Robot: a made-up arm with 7 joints.
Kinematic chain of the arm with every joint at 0, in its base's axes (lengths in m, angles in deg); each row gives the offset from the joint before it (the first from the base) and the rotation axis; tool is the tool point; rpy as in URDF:
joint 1: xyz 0 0 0 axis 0.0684 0.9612 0.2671
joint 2: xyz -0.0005 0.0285 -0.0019 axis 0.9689 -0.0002 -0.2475
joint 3: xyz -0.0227 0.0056 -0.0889 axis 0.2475 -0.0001 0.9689
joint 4: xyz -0.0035 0 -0.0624 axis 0.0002 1 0
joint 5: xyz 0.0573 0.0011 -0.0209 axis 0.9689 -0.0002 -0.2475
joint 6: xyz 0.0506 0 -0.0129 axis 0.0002 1 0
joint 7: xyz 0.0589 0 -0.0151 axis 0.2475 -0.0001 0.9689
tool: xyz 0 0 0 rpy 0 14.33 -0.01
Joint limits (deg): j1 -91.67..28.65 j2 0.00..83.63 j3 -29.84..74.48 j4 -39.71..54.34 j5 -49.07..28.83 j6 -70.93..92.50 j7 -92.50..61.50
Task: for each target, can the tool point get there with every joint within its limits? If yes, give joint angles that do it. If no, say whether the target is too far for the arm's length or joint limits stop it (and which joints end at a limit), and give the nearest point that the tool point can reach.
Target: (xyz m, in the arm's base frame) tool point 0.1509 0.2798 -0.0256
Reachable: yes | joints -7.18 74.19 20.80 36.40 -18.61 -15.19 39.73
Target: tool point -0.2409 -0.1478 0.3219
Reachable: no: too far | nearest point -0.0342 0.0689 0.1454 | short by 0.348 m
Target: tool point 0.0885 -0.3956 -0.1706
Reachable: no: too far | nearest point 0.1677 -0.1098 -0.1218 | short by 0.301 m
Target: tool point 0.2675 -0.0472 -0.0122
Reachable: yes | joints -76.61 15.82 -11.71 12.69 -40.78 67.47 15.34
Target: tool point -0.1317 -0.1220 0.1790
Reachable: no: joint limits stop it (at a limit: joint 1, joint 2, joint 3, joint 4) | nearest point 0.0418 -0.0770 0.0844 | short by 0.203 m
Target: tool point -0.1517 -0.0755 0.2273
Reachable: no: joint limits stop it (at a limit: joint 1, joint 2, joint 4) | nearest point -0.0328 0.0644 0.1409 | short by 0.203 m
